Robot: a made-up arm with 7 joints.
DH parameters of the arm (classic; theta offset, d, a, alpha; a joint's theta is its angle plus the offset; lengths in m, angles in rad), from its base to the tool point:
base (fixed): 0 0 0 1.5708
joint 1: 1.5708 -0.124 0 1.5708
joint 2: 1.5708 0 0 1.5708
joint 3: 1.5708 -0.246 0 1.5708
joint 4: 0 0 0 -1.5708
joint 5: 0 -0.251 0 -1.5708
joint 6: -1.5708 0 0 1.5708
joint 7: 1.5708 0 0 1.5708
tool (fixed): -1.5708 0 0 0
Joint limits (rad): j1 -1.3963..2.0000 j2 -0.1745..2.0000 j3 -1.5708..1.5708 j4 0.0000..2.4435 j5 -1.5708..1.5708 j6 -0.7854..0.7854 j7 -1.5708..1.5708
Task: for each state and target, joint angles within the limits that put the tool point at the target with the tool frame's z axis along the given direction. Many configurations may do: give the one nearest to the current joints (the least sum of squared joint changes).
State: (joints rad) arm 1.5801 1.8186 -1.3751 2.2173 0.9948 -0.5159 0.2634
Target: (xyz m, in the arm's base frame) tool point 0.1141 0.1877 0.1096 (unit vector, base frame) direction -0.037 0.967 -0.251
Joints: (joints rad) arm 1.8451 1.6388 -1.0915 2.4413 0.9606 -0.4966 0.3233
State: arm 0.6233 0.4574 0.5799 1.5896 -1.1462 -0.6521 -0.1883
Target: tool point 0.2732 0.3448 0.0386 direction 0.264 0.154 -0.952
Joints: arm 0.8269 0.4128 0.5543 1.5598 -1.0089 -0.7854 -0.7076
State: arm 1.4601 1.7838 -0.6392 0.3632 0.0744 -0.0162 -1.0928
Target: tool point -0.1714 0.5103 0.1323 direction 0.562 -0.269 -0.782
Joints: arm 1.9958 2.0000 -0.3434 0.9424 -0.1502 -0.2097 -0.4202
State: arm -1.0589 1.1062 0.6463 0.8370 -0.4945 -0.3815 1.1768
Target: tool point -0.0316 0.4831 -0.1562 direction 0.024 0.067 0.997
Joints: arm -1.2459 0.7769 0.9673 1.3185 -0.3053 -0.4693 1.1852
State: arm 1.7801 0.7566 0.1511 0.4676 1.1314 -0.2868 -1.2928
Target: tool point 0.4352 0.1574 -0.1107 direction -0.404 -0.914 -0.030
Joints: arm 0.9389 0.3079 -0.5126 0.8740 0.7017 -0.4207 -1.2939
